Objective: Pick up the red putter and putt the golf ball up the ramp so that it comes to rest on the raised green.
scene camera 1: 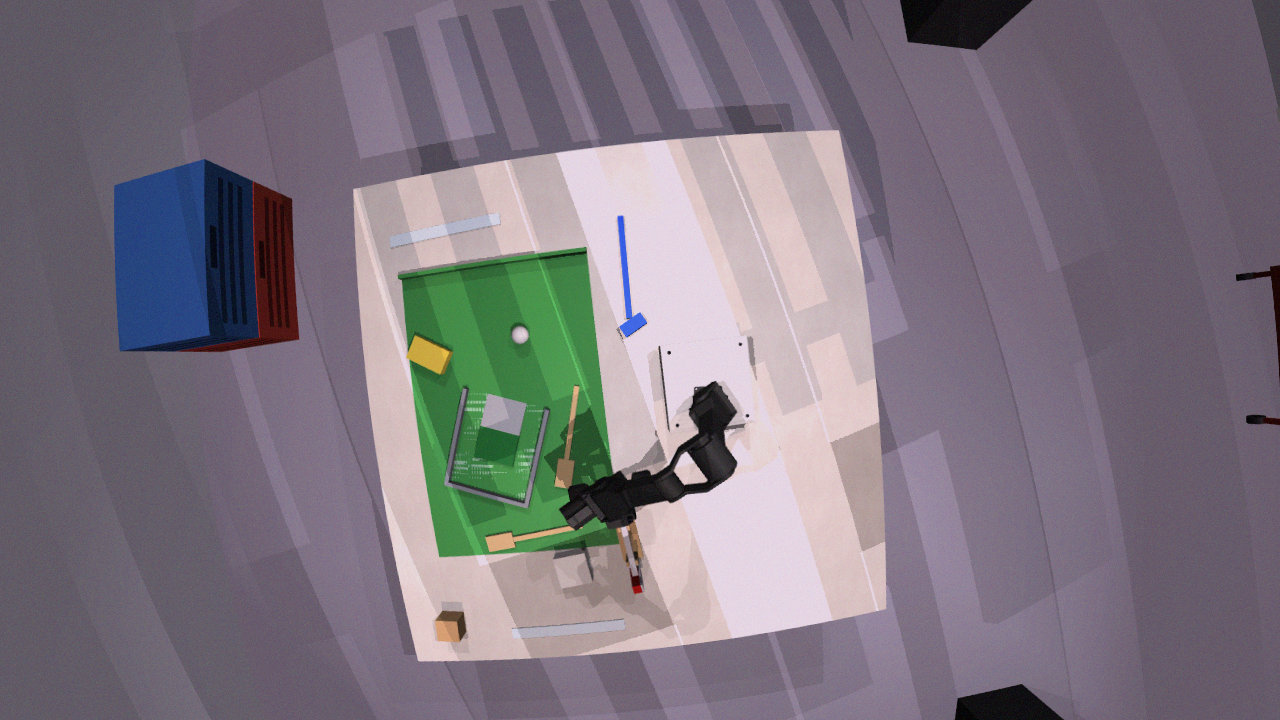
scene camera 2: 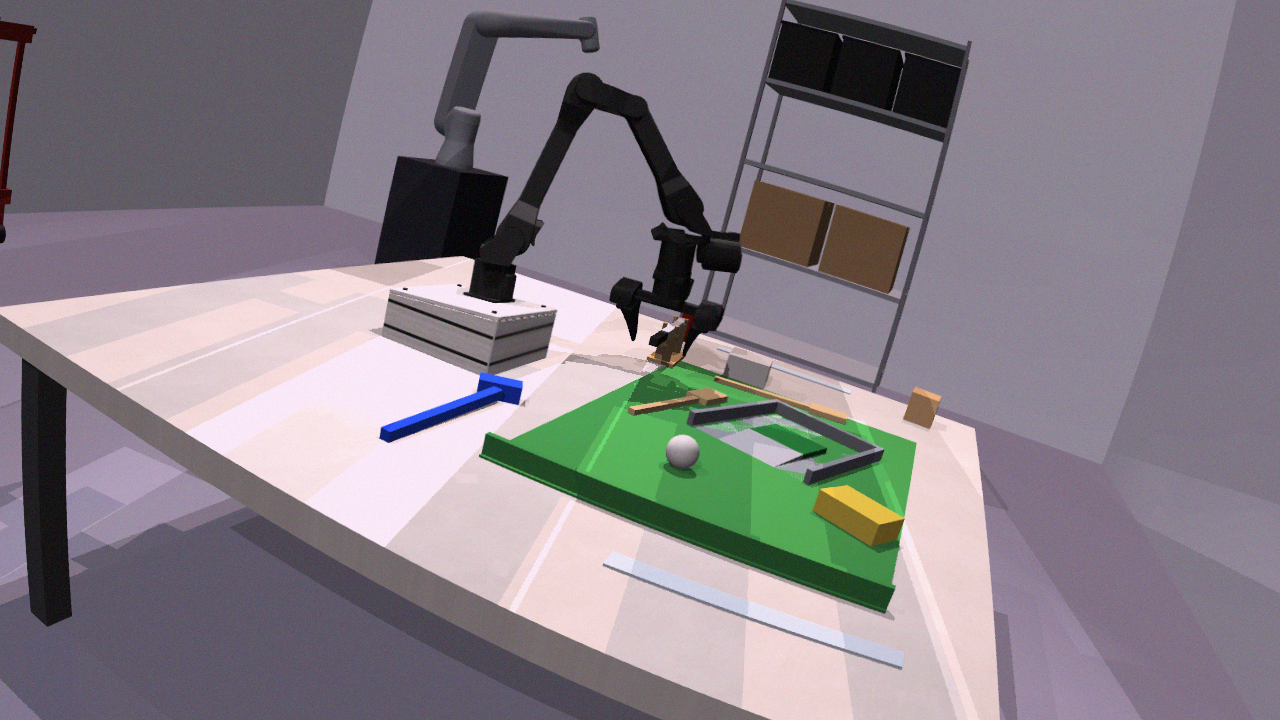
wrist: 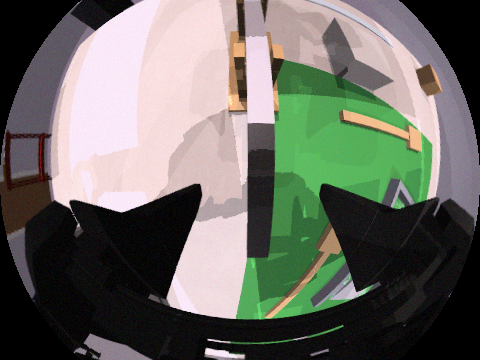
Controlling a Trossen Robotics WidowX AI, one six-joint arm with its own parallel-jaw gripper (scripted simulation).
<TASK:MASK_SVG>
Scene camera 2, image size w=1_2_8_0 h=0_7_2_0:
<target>my gripper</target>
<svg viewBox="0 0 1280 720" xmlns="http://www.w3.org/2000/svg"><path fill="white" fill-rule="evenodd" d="M619 279L611 289L609 300L616 303L616 308L621 309L632 341L636 339L641 301L694 316L694 322L690 327L682 356L686 355L700 333L708 333L709 330L716 331L723 320L724 308L722 304L703 299L700 305L685 302L690 295L695 281L691 279L692 270L688 272L674 272L657 264L653 273L654 285L652 292L643 290L643 283L641 281L627 277Z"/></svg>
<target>blue putter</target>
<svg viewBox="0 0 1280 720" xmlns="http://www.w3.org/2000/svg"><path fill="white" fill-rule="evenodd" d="M523 381L480 373L476 393L381 427L379 439L390 443L495 401L518 405Z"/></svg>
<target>yellow block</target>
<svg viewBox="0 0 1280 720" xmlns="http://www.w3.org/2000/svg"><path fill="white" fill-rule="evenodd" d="M820 489L813 511L831 523L836 524L870 546L891 542L898 538L905 518L871 500L866 495L860 494L860 492L852 487L839 486Z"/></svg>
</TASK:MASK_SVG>
